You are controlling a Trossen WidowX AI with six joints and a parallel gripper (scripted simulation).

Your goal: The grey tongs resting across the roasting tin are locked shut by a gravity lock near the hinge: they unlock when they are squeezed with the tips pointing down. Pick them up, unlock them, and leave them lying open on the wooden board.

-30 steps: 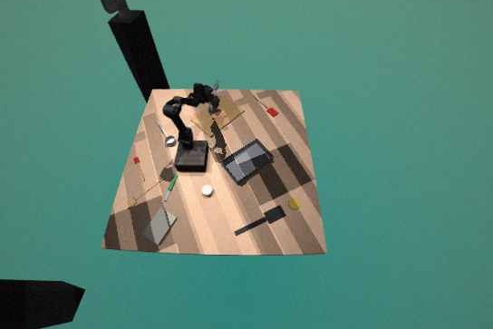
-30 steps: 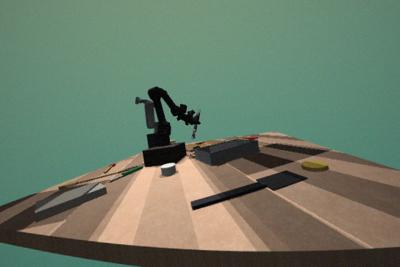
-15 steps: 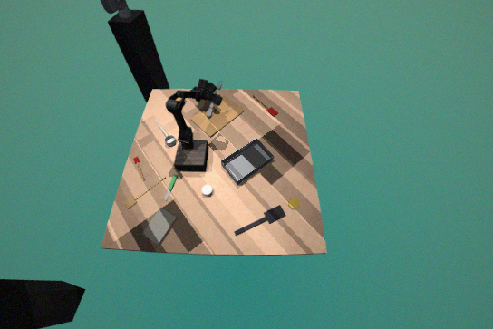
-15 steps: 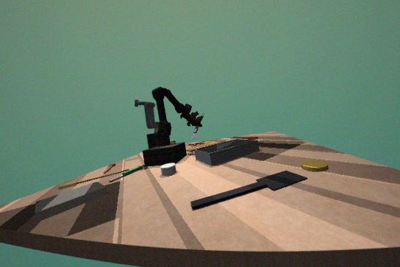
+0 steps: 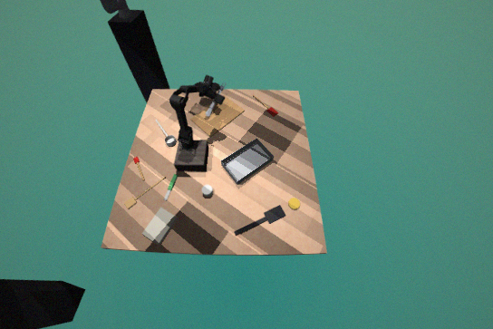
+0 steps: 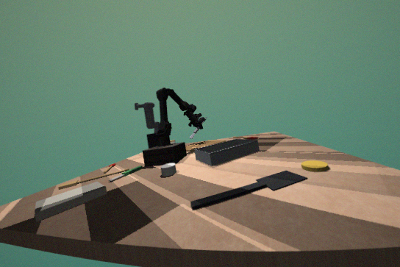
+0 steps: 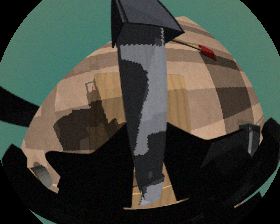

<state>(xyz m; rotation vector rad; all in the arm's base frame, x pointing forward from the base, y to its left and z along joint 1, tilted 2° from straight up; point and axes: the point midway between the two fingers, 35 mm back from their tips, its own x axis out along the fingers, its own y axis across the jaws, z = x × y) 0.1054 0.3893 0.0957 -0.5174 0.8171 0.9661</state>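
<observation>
The wooden board is 14 cm below my gripper tip, 4 cm to the right of it and 1 cm behind it. Round my gripper tip: roasting tin 41 cm to the right, 29 cm ahead, 12 cm below; white cylinder 66 cm to the right, 13 cm below, 8 cm ahead; red-headed tool 35 cm ahead, 14 cm below, 12 cm to the left.
</observation>
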